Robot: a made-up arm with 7 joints.
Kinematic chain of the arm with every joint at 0, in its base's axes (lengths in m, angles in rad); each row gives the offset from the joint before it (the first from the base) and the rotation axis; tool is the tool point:
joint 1: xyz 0 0.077 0 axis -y
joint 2: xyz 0 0.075 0 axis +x
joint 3: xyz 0 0 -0.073 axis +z
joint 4: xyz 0 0 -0.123 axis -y
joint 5: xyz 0 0 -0.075 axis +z
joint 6: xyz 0 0 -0.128 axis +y
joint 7: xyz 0 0 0 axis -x
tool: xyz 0 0 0
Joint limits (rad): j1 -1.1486..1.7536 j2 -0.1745..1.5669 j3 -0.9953..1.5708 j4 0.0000..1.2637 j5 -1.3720..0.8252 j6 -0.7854..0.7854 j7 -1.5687..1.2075
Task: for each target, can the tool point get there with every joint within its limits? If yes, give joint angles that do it. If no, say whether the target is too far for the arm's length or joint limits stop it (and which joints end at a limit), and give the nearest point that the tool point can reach.
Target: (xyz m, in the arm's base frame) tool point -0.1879 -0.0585 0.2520
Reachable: no: joint limits stop it (at a limit: joint 1, joint 2, joint 4) | nearest point 0.2011 -0.0136 0.1893 | short by 0.397 m
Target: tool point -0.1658 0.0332 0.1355
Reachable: no: joint limits stop it (at a limit: joint 1, joint 2, joint 3, joint 4) | nearest point -0.1623 -0.0526 -0.1884 | short by 0.335 m
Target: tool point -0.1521 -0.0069 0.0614
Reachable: no: joint limits stop it (at a limit: joint 1, joint 2, joint 3, joint 4) | nearest point -0.1623 -0.0526 -0.1884 | short by 0.254 m
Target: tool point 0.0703 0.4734 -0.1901
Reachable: yes | joints 0.1413 0.7228 1.1997 0.6202 -0.7701 0.4911 0.4053
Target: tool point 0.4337 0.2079 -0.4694
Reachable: no: too far | nearest point 0.2697 0.1868 -0.2919 | short by 0.243 m
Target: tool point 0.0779 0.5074 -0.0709
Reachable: yes | joints -0.9126 1.3565 0.7330 0.7583 0.3639 -0.6636 -0.3918
